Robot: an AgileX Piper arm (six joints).
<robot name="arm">
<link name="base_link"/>
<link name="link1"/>
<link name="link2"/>
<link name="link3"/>
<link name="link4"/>
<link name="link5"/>
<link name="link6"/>
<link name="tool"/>
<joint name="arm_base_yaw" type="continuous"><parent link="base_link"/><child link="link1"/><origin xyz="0.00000 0.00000 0.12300"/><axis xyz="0 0 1"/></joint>
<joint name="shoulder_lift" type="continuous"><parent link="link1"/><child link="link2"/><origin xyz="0.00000 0.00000 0.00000"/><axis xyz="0 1 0"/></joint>
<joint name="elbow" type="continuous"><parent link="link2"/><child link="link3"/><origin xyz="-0.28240 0.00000 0.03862"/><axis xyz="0 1 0"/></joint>
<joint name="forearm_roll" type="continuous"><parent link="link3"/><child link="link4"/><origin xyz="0.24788 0.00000 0.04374"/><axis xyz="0.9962 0 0.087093"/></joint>
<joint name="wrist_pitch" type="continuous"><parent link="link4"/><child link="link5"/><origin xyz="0.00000 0.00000 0.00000"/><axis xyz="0 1 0"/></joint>
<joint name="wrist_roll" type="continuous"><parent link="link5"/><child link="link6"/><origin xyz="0.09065 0.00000 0.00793"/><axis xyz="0.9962 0 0.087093"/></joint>
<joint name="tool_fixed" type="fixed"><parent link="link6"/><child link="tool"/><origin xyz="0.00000 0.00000 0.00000" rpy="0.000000 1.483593 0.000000"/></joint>
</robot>
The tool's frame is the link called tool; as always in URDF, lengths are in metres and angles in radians. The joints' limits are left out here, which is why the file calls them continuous.
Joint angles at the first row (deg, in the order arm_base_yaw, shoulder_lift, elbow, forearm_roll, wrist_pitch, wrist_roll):
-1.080, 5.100, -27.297, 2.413, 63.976, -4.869
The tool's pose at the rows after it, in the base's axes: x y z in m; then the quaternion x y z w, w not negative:
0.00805 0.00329 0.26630 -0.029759 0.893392 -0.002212 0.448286
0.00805 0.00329 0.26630 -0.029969 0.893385 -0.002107 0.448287
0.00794 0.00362 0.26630 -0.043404 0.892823 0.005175 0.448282
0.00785 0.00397 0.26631 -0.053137 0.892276 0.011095 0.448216
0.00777 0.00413 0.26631 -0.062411 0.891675 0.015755 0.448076
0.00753 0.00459 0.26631 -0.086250 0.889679 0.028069 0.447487
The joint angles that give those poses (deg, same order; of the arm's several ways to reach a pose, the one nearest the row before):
-1.079, 5.100, -27.297, 2.412, 63.976, -4.868
-1.049, 5.101, -27.297, 2.409, 63.975, -4.864
0.673, 5.099, -27.297, 2.472, 63.976, -4.865
1.914, 5.100, -27.298, 2.597, 63.977, -4.873
3.107, 5.101, -27.297, 2.595, 63.976, -4.870
6.177, 5.100, -27.297, 2.631, 63.976, -4.868

